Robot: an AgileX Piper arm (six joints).
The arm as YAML. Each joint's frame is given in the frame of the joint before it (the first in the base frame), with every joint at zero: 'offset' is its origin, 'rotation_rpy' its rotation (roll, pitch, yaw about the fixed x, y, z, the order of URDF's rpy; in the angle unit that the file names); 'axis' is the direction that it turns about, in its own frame. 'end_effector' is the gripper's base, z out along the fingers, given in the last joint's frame.
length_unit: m
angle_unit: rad
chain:
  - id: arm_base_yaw
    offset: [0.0, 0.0, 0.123]
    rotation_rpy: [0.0, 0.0, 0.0]
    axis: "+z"
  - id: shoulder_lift
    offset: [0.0, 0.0, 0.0]
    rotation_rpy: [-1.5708, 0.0, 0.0]
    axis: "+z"
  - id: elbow
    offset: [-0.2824, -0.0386, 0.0]
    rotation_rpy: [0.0, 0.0, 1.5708]
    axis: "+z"
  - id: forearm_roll
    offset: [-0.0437, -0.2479, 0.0]
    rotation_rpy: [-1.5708, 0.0, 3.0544]
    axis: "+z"
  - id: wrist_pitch
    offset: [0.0, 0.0, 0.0]
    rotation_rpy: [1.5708, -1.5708, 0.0]
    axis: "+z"
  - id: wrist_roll
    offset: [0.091, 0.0, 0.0]
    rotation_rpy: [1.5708, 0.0, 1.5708]
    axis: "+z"
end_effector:
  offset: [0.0, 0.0, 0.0]
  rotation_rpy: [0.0, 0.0, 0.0]
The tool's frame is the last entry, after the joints.
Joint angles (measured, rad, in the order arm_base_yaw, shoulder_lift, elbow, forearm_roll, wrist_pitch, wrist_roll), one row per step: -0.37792 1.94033 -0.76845 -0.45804 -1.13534 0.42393; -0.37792 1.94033 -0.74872 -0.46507 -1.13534 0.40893; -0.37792 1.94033 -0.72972 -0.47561 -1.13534 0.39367; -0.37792 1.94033 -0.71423 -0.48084 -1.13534 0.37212; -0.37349 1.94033 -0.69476 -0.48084 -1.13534 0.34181; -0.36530 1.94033 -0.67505 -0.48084 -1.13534 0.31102; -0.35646 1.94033 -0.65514 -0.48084 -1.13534 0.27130; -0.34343 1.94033 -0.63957 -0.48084 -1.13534 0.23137; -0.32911 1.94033 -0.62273 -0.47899 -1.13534 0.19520; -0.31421 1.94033 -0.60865 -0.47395 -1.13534 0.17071; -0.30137 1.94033 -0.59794 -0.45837 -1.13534 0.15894; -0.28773 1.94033 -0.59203 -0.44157 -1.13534 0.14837
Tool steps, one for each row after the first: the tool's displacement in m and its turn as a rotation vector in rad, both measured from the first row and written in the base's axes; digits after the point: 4 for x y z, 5 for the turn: -0.0039 0.0021 -0.0044 -0.01070 0.01896 0.00629; -0.0078 0.0045 -0.0086 -0.02329 0.03763 0.01606; -0.0110 0.0062 -0.0120 -0.04114 0.05179 0.02147; -0.0147 0.0093 -0.0160 -0.06419 0.06827 0.02732; -0.0182 0.0136 -0.0199 -0.08785 0.08466 0.03748; -0.0218 0.0181 -0.0238 -0.12049 0.10044 0.04925; -0.0242 0.0236 -0.0268 -0.15528 0.11149 0.06551; -0.0270 0.0293 -0.0300 -0.18540 0.12330 0.08176; -0.0292 0.0348 -0.0325 -0.20391 0.13294 0.09500; -0.0307 0.0383 -0.0343 -0.20719 0.14047 0.09529; -0.0311 0.0417 -0.0351 -0.21072 0.14367 0.09459
